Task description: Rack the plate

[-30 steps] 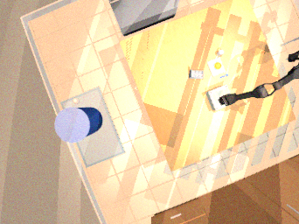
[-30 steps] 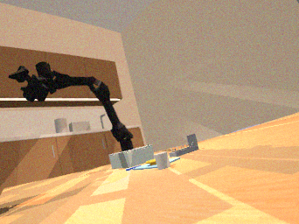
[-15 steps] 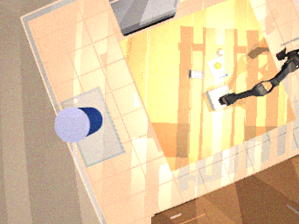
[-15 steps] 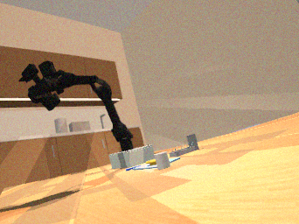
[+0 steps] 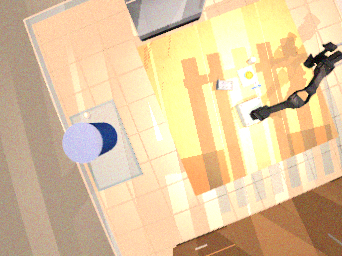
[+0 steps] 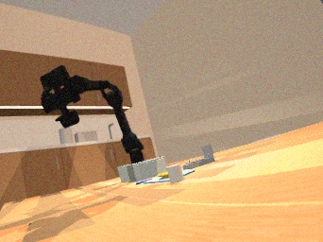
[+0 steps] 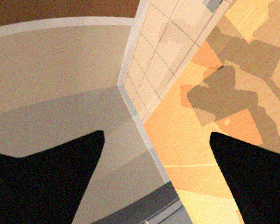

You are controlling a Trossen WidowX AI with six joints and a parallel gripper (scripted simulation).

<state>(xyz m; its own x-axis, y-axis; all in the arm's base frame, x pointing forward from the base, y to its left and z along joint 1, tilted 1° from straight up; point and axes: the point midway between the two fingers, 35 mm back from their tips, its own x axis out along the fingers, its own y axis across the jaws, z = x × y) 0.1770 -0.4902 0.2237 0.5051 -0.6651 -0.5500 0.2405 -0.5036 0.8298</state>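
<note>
My gripper tip is now 35 cm to the right of the plate, 27 cm above it and 8 cm short of it. From my gripper tip the other things lie so: cup: 28 cm to the left, 26 cm below, 17 cm ahead; grey dish rack: 57 cm to the left, 26 cm below, 12 cm ahead.
</note>
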